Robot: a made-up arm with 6 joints. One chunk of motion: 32 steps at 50 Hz.
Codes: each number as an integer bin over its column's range. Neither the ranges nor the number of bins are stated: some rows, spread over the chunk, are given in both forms.
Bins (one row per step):
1: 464 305 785 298 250 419
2: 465 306 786 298 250 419
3: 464 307 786 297 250 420
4: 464 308 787 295 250 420
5: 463 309 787 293 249 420
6: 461 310 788 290 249 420
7: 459 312 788 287 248 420
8: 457 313 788 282 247 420
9: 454 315 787 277 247 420
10: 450 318 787 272 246 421
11: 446 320 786 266 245 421
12: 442 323 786 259 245 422
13: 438 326 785 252 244 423
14: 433 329 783 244 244 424
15: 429 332 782 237 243 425
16: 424 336 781 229 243 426
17: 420 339 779 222 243 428
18: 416 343 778 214 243 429
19: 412 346 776 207 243 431
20: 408 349 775 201 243 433
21: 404 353 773 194 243 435
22: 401 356 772 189 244 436
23: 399 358 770 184 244 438
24: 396 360 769 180 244 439
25: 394 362 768 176 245 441
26: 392 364 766 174 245 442
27: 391 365 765 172 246 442
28: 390 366 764 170 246 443
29: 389 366 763 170 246 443
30: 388 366 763 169 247 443
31: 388 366 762 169 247 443
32: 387 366 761 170 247 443
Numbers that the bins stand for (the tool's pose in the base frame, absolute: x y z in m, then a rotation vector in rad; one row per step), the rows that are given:
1: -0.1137 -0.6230 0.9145 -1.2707 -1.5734 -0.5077
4: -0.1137 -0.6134 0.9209 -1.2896 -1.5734 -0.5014
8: -0.1361 -0.5974 0.9241 -1.3716 -1.5923 -0.5014
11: -0.1714 -0.5750 0.9177 -1.4725 -1.6050 -0.4950
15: -0.2258 -0.5365 0.9049 -1.6554 -1.6176 -0.4698
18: -0.2675 -0.5013 0.8921 -1.8005 -1.6176 -0.4446
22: -0.3155 -0.4597 0.8729 -1.9581 -1.6113 -0.4005
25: -0.3379 -0.4404 0.8601 -2.0401 -1.6050 -0.3689
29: -0.3540 -0.4276 0.8440 -2.0779 -1.5986 -0.3563
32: -0.3604 -0.4276 0.8376 -2.0779 -1.5923 -0.3563
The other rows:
2: -0.1105 -0.6198 0.9177 -1.2707 -1.5734 -0.5077
3: -0.1137 -0.6166 0.9177 -1.2770 -1.5734 -0.5014
5: -0.1169 -0.6102 0.9209 -1.3023 -1.5797 -0.5014
6: -0.1233 -0.6070 0.9241 -1.3212 -1.5797 -0.5014
7: -0.1297 -0.6006 0.9241 -1.3401 -1.5860 -0.5014
9: -0.1457 -0.5910 0.9209 -1.4032 -1.5923 -0.5014
10: -0.1586 -0.5814 0.9209 -1.4347 -1.5986 -0.4950
12: -0.1842 -0.5654 0.9177 -1.5167 -1.6050 -0.4887
13: -0.1970 -0.5558 0.9145 -1.5608 -1.6113 -0.4824
14: -0.2130 -0.5461 0.9081 -1.6113 -1.6113 -0.4761
16: -0.2418 -0.5237 0.9017 -1.7059 -1.6176 -0.4635
17: -0.2547 -0.5141 0.8953 -1.7500 -1.6176 -0.4509
19: -0.2803 -0.4917 0.8857 -1.8446 -1.6176 -0.4320
20: -0.2931 -0.4821 0.8825 -1.8824 -1.6176 -0.4194
21: -0.3059 -0.4693 0.8761 -1.9266 -1.6176 -0.4068
23: -0.3219 -0.4533 0.8665 -1.9896 -1.6113 -0.3878
24: -0.3315 -0.4468 0.8633 -2.0149 -1.6113 -0.3815
26: -0.3443 -0.4340 0.8537 -2.0527 -1.6050 -0.3626
27: -0.3475 -0.4308 0.8505 -2.0653 -1.5986 -0.3626
28: -0.3508 -0.4276 0.8472 -2.0779 -1.5986 -0.3563
30: -0.3572 -0.4276 0.8440 -2.0842 -1.5923 -0.3563
31: -0.3572 -0.4276 0.8408 -2.0842 -1.5923 -0.3563

